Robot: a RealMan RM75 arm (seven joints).
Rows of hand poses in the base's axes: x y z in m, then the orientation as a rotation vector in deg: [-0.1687 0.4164 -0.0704 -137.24 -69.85 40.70]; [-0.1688 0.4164 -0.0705 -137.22 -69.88 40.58]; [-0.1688 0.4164 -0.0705 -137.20 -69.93 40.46]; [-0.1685 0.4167 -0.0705 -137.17 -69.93 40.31]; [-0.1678 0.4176 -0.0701 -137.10 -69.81 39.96]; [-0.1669 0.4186 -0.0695 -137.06 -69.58 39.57]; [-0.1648 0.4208 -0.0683 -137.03 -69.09 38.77]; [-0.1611 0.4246 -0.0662 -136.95 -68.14 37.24]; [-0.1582 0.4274 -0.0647 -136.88 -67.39 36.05]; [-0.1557 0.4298 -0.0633 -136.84 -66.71 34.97]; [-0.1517 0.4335 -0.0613 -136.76 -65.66 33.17]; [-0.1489 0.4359 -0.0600 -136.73 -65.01 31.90]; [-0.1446 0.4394 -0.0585 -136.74 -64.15 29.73]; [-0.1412 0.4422 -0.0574 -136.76 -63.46 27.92]
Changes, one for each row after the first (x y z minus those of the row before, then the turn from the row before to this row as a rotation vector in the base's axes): [-0.0001 0.0000 -0.0001 0.07 -0.06 0.00]; [0.0000 0.0000 0.0000 0.07 -0.06 0.02]; [0.0003 0.0003 0.0000 0.10 -0.06 -0.02]; [0.0007 0.0009 0.0004 0.25 -0.11 -0.14]; [0.0009 0.0010 0.0006 0.26 -0.11 -0.23]; [0.0021 0.0022 0.0012 0.49 -0.25 -0.49]; [0.0037 0.0038 0.0021 0.95 -0.47 -0.94]; [0.0029 0.0028 0.0015 0.74 -0.36 -0.74]; [0.0025 0.0024 0.0014 0.65 -0.35 -0.67]; [0.0040 0.0037 0.0020 1.07 -0.61 -1.07]; [0.0028 0.0024 0.0013 0.71 -0.48 -0.69]; [0.0043 0.0035 0.0015 1.10 -0.94 -1.02]; [0.0034 0.0028 0.0011 0.89 -0.82 -0.84]
